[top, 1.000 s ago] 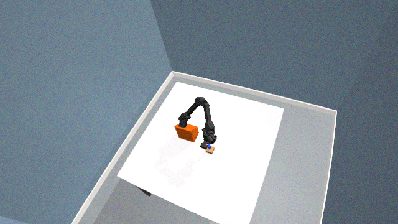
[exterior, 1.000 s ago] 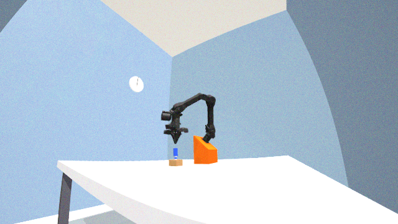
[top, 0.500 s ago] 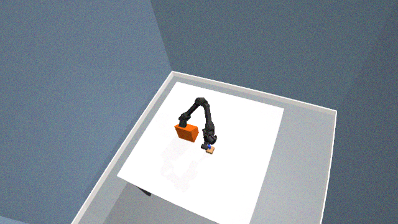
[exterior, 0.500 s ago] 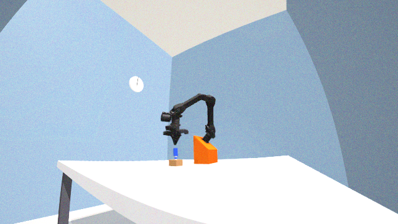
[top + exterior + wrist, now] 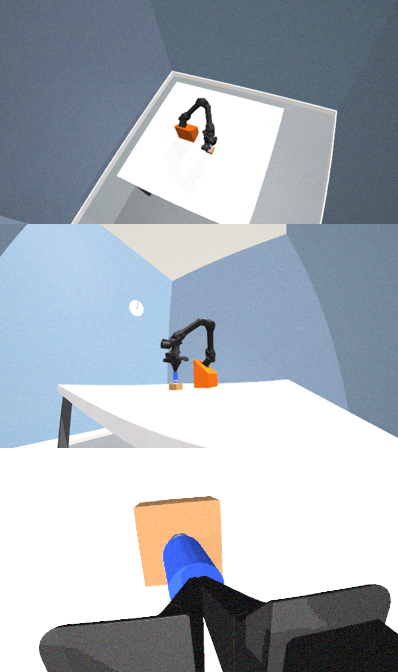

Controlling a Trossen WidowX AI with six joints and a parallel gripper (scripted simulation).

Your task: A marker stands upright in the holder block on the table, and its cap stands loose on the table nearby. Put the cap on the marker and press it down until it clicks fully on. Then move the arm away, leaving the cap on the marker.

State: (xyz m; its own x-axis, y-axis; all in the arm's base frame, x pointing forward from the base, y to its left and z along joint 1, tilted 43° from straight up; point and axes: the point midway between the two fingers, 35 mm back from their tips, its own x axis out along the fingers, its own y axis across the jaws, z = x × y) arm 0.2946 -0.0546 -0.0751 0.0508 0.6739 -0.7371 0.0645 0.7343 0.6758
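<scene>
Now: the blue cap 30 mm below my gripper tip. Also, from my gripper tip: tan holder block: 100 mm below.
</scene>
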